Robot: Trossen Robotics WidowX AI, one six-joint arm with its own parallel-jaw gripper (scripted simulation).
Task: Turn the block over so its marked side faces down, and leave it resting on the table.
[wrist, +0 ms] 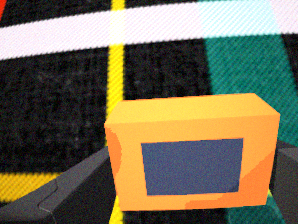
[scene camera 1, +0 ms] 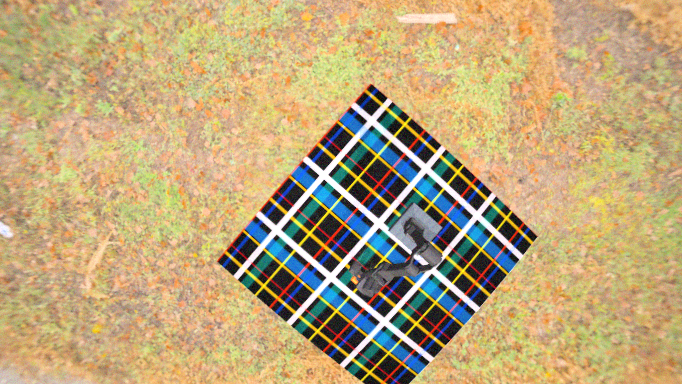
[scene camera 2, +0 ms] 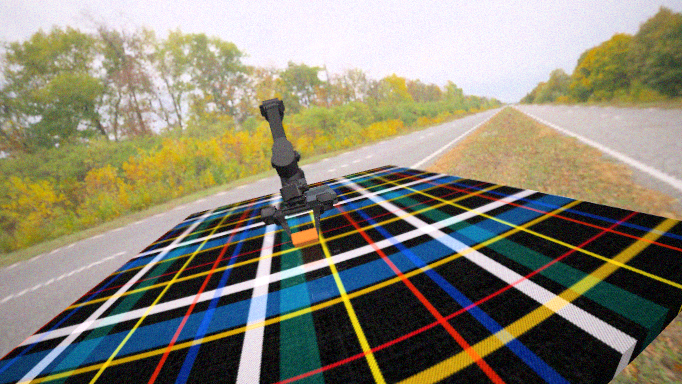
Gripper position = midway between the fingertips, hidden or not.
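Note:
An orange block is what I carry, and it is my gripper (scene camera 2: 305, 239) that has it. The wrist view shows me the gripper (wrist: 188, 150) too.

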